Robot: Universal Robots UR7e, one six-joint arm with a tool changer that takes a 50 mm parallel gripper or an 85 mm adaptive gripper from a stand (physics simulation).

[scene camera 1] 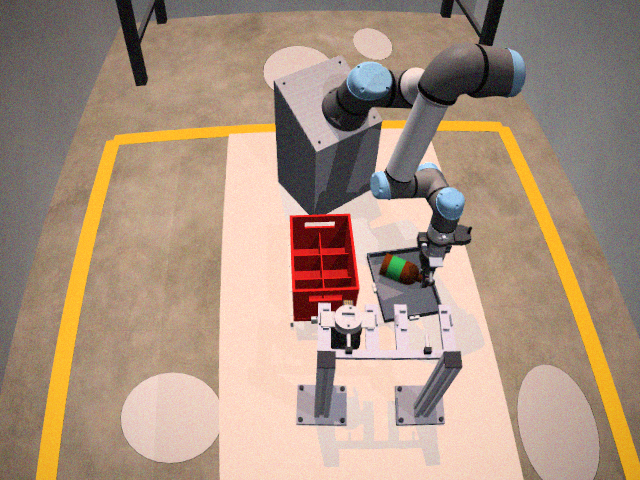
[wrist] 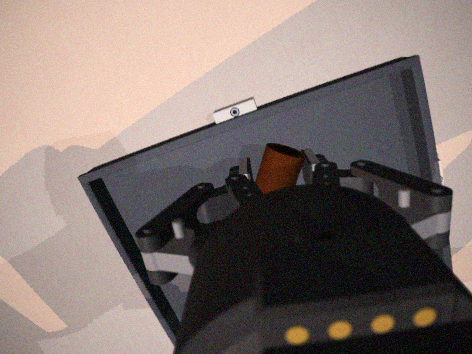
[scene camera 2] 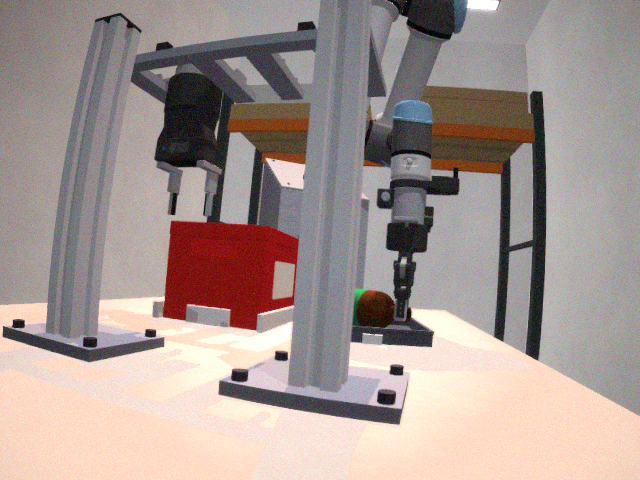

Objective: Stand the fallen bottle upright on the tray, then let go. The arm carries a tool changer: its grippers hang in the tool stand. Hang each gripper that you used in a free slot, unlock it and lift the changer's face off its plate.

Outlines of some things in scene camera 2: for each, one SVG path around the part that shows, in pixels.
A brown bottle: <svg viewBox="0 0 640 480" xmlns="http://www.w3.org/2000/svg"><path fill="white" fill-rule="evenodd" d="M407 307L407 317L405 321L409 322L412 317L412 309ZM355 289L352 326L377 328L389 326L394 320L395 303L393 299L381 291Z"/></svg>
A 50 mm parallel gripper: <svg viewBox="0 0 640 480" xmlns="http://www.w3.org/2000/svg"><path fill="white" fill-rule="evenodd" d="M184 64L182 68L177 66L175 75L170 78L163 78L163 81L169 85L164 107L164 127L157 139L155 152L156 168L170 173L167 192L170 192L169 215L175 215L177 195L180 192L183 170L179 168L199 167L207 171L204 190L207 193L205 194L203 215L211 216L213 195L216 195L218 175L222 173L222 169L215 166L217 152L215 129L220 116L223 91L192 63Z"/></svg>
An adaptive gripper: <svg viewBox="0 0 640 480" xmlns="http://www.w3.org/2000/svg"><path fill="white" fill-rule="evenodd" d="M391 214L391 223L387 224L386 248L391 251L399 251L398 260L394 260L393 283L395 285L393 292L395 297L394 320L405 321L409 298L411 297L411 287L414 284L414 272L416 271L416 262L412 261L413 253L421 253L427 250L428 233L430 233L431 227L433 227L433 217L425 217L415 213Z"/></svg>
